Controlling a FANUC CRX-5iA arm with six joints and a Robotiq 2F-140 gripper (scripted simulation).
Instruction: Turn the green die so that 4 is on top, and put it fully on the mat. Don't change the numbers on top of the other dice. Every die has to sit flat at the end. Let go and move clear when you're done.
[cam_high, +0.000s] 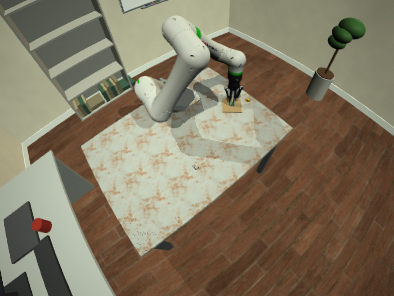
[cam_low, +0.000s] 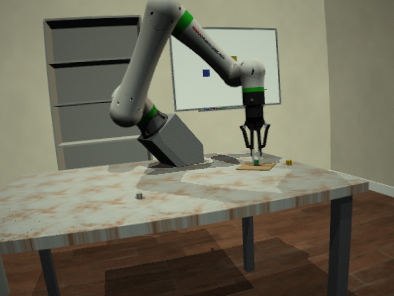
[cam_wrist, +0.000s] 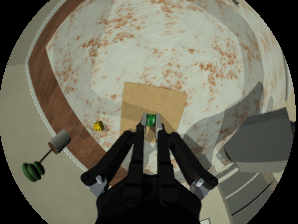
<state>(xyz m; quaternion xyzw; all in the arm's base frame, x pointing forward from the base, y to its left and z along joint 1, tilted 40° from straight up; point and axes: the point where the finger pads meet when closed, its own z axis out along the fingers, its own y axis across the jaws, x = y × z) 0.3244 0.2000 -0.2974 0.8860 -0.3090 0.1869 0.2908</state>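
The green die lies 20 mm below my hand. Also, from my hand: tan mat (40 mm below); then grey die (540 mm to the right, 150 mm ahead, 30 mm below); then yellow die (120 mm to the left, 70 mm ahead, 30 mm below).
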